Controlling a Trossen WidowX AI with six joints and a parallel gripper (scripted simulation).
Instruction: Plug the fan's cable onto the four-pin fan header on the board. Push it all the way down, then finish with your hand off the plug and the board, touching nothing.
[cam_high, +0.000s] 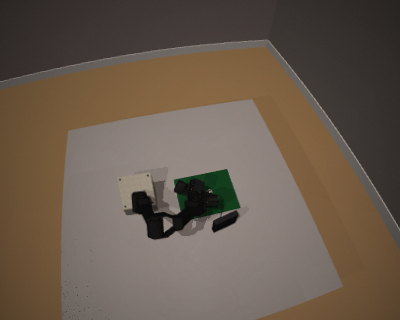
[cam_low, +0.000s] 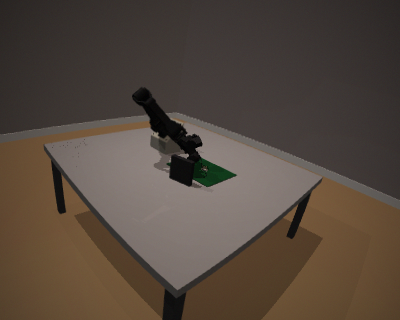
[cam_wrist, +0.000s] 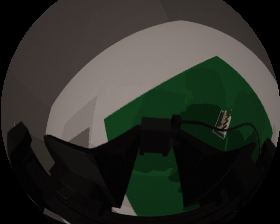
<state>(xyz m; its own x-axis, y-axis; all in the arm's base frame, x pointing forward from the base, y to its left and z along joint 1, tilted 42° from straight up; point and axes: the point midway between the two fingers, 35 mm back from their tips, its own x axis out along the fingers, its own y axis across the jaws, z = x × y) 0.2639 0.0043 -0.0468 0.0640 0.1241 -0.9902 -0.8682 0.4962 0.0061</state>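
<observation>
Right now the green board is 70 mm ahead of my gripper tip, 30 mm to the right of it and 50 mm below it. Also, from my gripper tip: black plug (10 mm to the right, 10 mm below).
</observation>
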